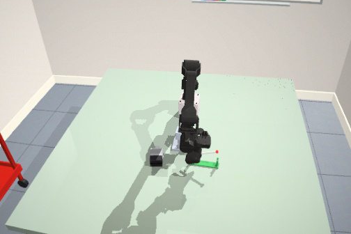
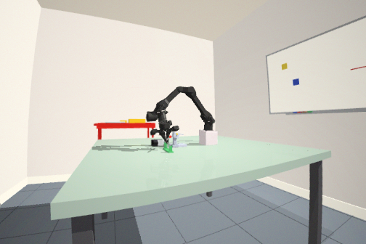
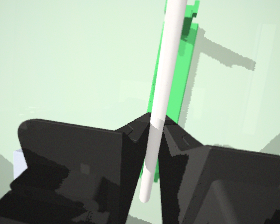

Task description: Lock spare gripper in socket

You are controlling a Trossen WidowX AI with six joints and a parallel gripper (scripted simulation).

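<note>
Now: the green rack 20 mm to the left of my gripper tip and 20 mm below it. Round my gripper tip: spare gripper: 210 mm to the right, 20 mm below, 20 mm behind; then grey-blue mount: 120 mm behind, 100 mm to the right, 10 mm above.
</note>
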